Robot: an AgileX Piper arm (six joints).
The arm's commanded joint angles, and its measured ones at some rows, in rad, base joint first. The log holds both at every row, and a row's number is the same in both.
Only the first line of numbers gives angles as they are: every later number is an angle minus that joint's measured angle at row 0.
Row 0, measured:
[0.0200 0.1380 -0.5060 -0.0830 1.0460 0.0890]
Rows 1 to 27, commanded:
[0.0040 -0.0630 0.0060 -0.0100 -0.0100 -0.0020]
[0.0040 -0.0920 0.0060 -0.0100 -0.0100 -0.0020]
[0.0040 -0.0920 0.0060 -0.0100 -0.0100 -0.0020]
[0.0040 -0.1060 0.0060 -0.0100 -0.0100 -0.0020]
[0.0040 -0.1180 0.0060 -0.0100 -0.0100 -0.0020]
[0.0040 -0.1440 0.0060 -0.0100 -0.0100 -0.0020]
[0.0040 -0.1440 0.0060 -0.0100 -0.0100 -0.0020]
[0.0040 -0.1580 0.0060 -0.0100 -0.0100 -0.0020]
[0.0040 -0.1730 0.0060 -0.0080 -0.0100 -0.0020]
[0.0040 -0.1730 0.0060 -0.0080 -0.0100 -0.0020]
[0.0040 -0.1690 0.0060 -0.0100 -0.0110 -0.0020]
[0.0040 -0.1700 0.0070 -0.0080 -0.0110 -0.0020]
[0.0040 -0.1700 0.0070 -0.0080 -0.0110 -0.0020]
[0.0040 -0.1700 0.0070 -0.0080 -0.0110 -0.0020]
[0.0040 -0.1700 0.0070 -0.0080 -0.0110 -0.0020]
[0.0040 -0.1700 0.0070 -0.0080 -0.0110 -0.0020]
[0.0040 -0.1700 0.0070 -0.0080 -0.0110 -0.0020]
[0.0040 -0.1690 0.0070 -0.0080 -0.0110 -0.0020]
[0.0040 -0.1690 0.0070 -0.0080 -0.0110 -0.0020]
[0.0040 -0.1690 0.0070 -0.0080 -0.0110 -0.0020]
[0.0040 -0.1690 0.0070 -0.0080 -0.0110 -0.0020]
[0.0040 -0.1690 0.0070 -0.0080 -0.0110 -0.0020]
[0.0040 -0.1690 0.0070 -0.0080 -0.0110 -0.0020]
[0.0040 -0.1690 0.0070 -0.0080 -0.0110 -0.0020]
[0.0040 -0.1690 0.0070 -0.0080 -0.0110 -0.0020]
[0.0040 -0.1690 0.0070 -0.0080 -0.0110 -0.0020]
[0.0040 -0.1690 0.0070 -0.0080 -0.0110 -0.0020]
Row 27, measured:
[0.0000 -0.1410 0.0030 0.0000 0.0010 0.0000]
